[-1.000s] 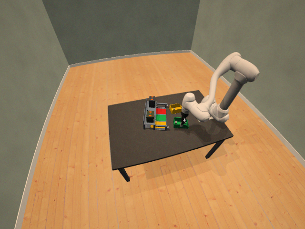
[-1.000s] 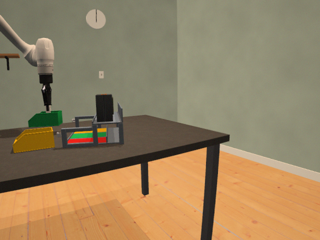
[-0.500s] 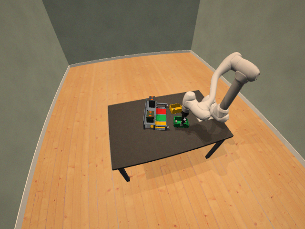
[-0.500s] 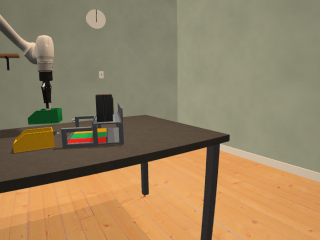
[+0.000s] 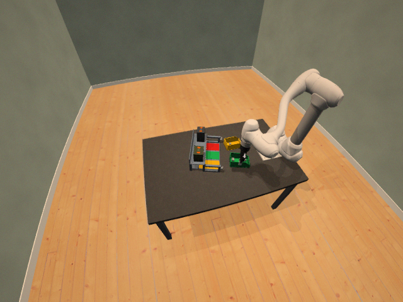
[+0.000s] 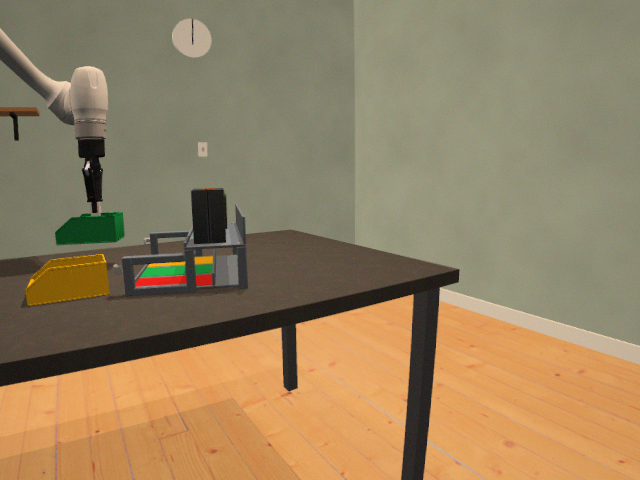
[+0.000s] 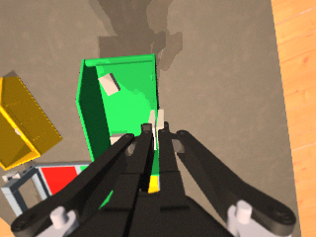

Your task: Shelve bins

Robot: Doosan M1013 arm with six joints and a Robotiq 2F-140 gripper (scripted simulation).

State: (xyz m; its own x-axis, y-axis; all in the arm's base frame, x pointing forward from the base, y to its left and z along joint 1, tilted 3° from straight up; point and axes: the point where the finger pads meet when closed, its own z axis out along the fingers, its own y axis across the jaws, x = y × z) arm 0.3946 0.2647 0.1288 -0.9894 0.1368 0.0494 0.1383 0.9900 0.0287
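Now: the green bin 10 mm behind my hand, 50 mm to the right of it and 40 mm below it. The rest, counted from my hand: yellow bin (20 mm behind, 330 mm to the right, 120 mm below).
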